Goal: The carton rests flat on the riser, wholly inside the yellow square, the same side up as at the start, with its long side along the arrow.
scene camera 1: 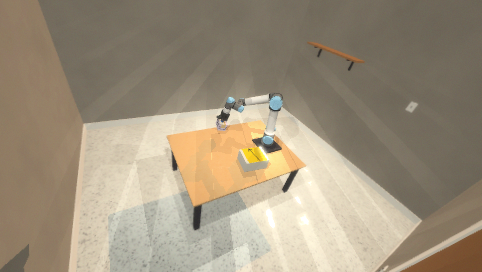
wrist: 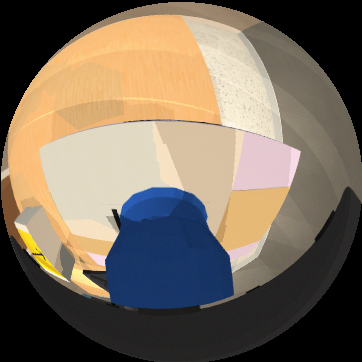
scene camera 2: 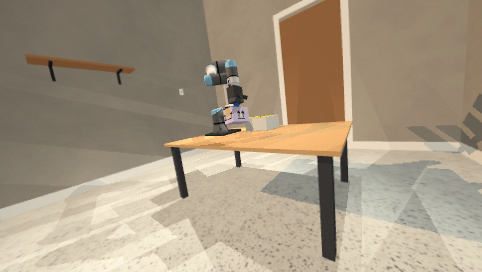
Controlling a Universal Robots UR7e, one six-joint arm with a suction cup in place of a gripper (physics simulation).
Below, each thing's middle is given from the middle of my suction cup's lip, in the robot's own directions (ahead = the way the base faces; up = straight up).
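Labels:
Carton (wrist: 241, 177): 60 mm below my suction cup, 10 mm to the right of it. White riser (wrist: 45, 245): 500 mm to the left of my suction cup, 160 mm behind it, 160 mm below it. Of the things named here, carton nearest to my suction cup, going by their middles.

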